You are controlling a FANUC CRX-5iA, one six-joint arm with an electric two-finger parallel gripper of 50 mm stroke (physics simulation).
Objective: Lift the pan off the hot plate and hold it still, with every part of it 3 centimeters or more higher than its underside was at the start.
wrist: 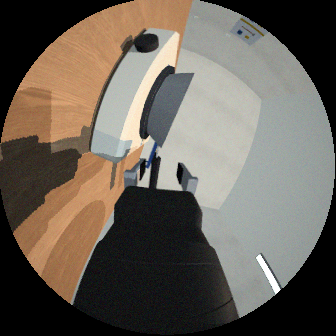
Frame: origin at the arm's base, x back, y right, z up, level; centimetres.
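Seen in the pictures: gripper, fingertip midpoint: (161,166).
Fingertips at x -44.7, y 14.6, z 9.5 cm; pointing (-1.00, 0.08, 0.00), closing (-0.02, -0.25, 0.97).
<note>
Offsets run from my fingertips to a thing's top centre. Level surfaces: height alone.
The grey pan (169,107) is seen from the side in the wrist view, with its underside against the dark round heating disc of the white and cream hot plate {dz -5.1, dx -8.3, dy -10.9 cm} (111,102). Its black handle {dz +3.5, dx -9.6, dy +10.1 cm} (155,172) reaches down between the two fingers. My gripper (161,166) is open, with one finger on each side of the handle. The handle is nearer the left finger, and a gap shows on both sides. The handle's far end is hidden behind the black gripper body.
The hot plate's black knob {dz -7.2, dx +3.7, dy -16.9 cm} (147,43) is at its upper end. The hot plate stands on a wooden table top {dz -12.1 cm} (65,65) at the left, where dark shadows fall. Part of a blue frame (151,156) shows behind the handle. Pale walls fill the right side.
</note>
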